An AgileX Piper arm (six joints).
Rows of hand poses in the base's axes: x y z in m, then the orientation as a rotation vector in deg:
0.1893 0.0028 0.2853 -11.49 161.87 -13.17
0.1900 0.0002 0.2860 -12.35 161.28 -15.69
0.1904 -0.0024 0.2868 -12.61 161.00 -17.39
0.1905 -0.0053 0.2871 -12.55 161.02 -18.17
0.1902 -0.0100 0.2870 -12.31 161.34 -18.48
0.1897 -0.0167 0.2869 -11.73 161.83 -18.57
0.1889 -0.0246 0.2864 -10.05 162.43 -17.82
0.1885 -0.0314 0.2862 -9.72 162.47 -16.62
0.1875 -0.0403 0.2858 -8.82 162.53 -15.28
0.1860 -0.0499 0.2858 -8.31 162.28 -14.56
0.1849 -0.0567 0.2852 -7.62 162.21 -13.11
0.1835 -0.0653 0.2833 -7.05 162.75 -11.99
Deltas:
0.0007 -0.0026 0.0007 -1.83 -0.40 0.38
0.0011 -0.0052 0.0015 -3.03 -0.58 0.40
0.0012 -0.0081 0.0018 -3.57 -0.53 0.27
0.0009 -0.0128 0.0017 -3.75 -0.22 0.03
0.0004 -0.0195 0.0016 -3.74 0.20 -0.43
-0.0004 -0.0274 0.0011 -3.04 0.56 -1.56
-0.0008 -0.0342 0.0009 -2.19 0.51 -1.65
-0.0018 -0.0431 0.0005 -1.17 0.42 -2.12
-0.0033 -0.0527 0.0005 -0.62 0.09 -2.36
-0.0044 -0.0595 -0.0001 0.46 -0.08 -2.66
-0.0058 -0.0681 -0.0020 1.28 0.38 -2.99

